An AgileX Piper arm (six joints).
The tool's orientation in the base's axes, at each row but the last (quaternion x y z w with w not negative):
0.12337, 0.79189, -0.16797, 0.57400
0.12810, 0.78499, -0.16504, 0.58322
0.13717, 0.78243, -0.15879, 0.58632
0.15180, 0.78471, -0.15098, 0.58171
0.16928, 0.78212, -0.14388, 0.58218
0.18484, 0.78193, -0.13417, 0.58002
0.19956, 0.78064, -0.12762, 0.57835
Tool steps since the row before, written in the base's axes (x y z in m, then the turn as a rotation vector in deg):
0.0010, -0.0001, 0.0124, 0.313, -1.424, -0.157
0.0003, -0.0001, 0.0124, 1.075, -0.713, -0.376
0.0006, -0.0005, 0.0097, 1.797, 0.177, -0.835
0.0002, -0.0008, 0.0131, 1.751, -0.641, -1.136
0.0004, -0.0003, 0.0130, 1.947, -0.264, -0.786
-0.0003, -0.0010, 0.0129, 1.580, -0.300, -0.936
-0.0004, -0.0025, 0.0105, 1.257, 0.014, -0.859
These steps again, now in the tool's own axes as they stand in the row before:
-0.0121, -0.0012, -0.0026, 0.048, -1.159, 0.897
-0.0120, -0.0013, -0.0030, 0.046, -0.186, 1.330
-0.0095, -0.0011, -0.0018, 0.314, 0.955, 1.717
-0.0127, -0.0014, -0.0031, 0.564, 0.211, 2.099
-0.0126, -0.0005, -0.0032, 0.213, 0.626, 2.010
-0.0124, -0.0010, -0.0036, 0.446, 0.430, 1.755
-0.0103, -0.0021, -0.0024, 0.506, 0.563, 1.321

